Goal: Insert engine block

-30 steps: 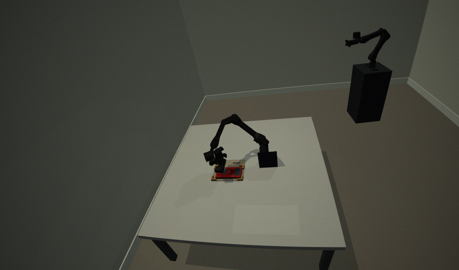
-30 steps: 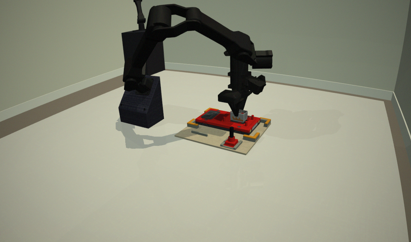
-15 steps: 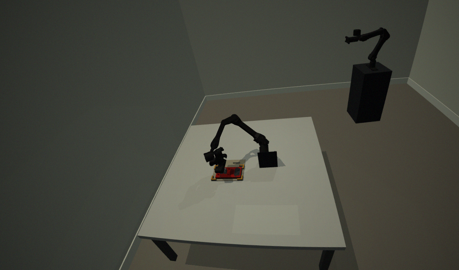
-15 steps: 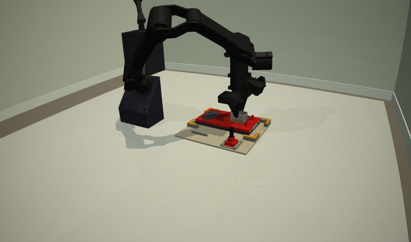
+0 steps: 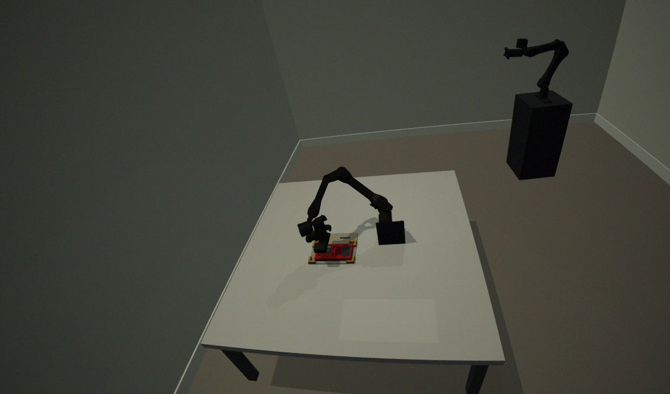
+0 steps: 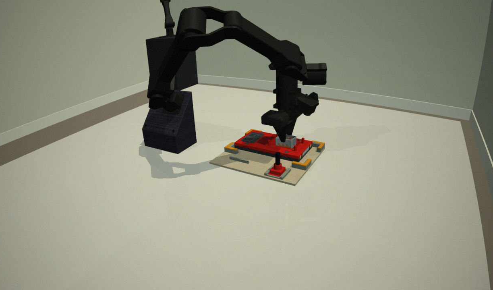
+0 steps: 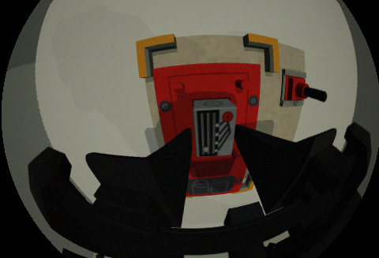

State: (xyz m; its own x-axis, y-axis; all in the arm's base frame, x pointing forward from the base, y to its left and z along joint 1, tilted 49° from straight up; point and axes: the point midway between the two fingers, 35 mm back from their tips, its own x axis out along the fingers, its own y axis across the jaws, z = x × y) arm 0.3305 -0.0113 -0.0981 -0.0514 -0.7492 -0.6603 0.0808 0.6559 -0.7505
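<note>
My gripper tip is 2 cm above the engine block. Also, from my gripper tip: black peg (2 cm ahead, 13 cm to the right).
</note>
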